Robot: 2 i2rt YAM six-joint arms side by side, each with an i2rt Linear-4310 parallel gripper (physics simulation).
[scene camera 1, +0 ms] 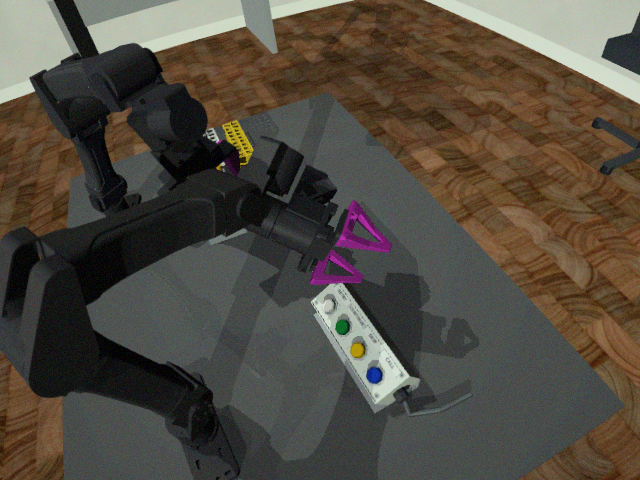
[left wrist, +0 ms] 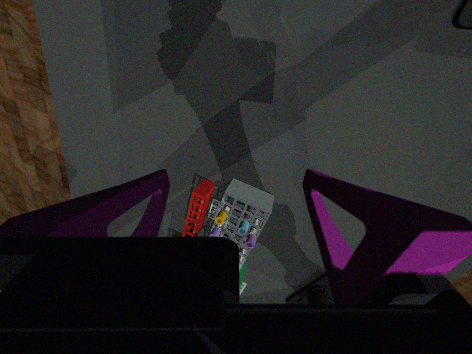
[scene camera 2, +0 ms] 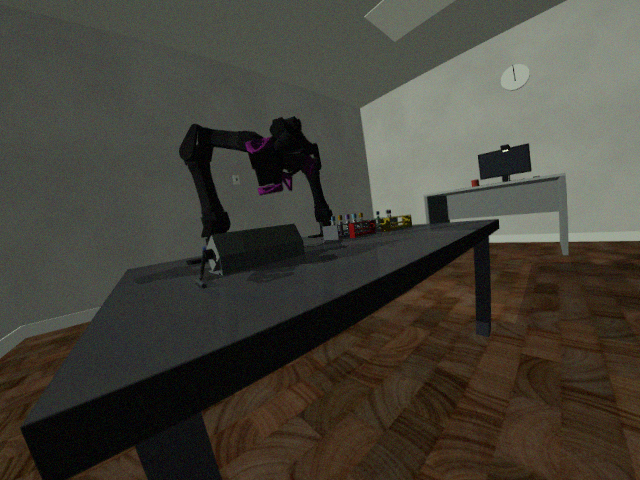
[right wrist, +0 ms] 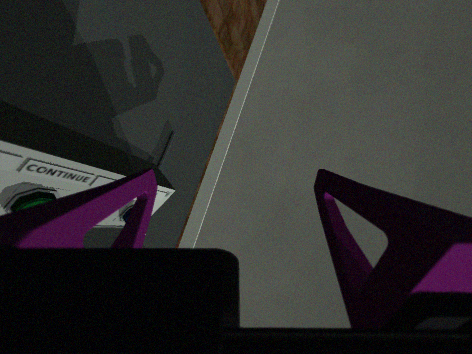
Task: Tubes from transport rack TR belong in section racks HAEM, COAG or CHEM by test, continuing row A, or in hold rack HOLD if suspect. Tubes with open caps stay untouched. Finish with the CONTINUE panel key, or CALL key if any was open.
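Seen in the pictures: left gripper, fingertip midpoint: (left wrist: 236, 176) (scene camera 2: 300, 184); right gripper, fingertip midpoint: (scene camera 1: 375, 264) (scene camera 2: 260, 173) (right wrist: 235, 177); left arm's base, link origin: (left wrist: 321, 290); right arm's base, link origin: (scene camera 1: 200, 429).
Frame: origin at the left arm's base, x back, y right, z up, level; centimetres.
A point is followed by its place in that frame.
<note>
My left gripper (left wrist: 236, 176) @[x -32.6, y 26.5, z 22.0 cm] is open and empty, high above the racks. A grey rack (left wrist: 250, 190) @[x -28.6, y 14.1, z 1.8 cm] (scene camera 2: 330, 234) @[x -28.3, y 14.1, z 2.2 cm] holds several capped tubes, among them a yellow-capped tube (left wrist: 221, 217) @[x -30.8, y 10.9, z 9.2 cm], a blue-capped tube (left wrist: 244, 227) @[x -26.6, y 11.7, z 9.2 cm] and a purple-capped tube (left wrist: 251, 241) @[x -24.1, y 10.0, z 9.2 cm]. A red rack (left wrist: 204, 188) @[x -36.4, y 9.4, z 3.1 cm] (scene camera 2: 353, 230) @[x -37.4, y 9.2, z 3.0 cm] stands beside it, with a HOLD label (left wrist: 215, 205) @[x -32.7, y 4.7, z 0.2 cm] between them. The left gripper's body hides the other racks' lower parts. My right gripper (scene camera 1: 375, 265) @[x -54.4, y 46.0, z 21.0 cm] (right wrist: 235, 177) @[x -54.4, y 46.0, z 21.0 cm] is open and empty near the key panel (scene camera 1: 333, 291) @[x -48.5, y 39.7, z 7.2 cm], whose green CONTINUE key (scene camera 1: 342, 327) @[x -48.5, y 47.1, z 7.0 cm] and blue CALL key (scene camera 1: 374, 375) @[x -51.4, y 56.6, z 7.0 cm] show.
A yellow rack (scene camera 1: 245, 155) @[x -34.9, y -9.8, z 5.8 cm] stands at the table's far end in scene camera 1, partly behind the arms. The panel also has a white key (scene camera 1: 329, 305) @[x -47.2, y 42.3, z 7.1 cm] and a yellow key (scene camera 1: 357, 350) @[x -49.9, y 51.8, z 6.9 cm]. A cable (scene camera 1: 439, 409) @[x -60.8, y 62.4, z 0.7 cm] runs from its near end. The two arms overlap in both scene views.
</note>
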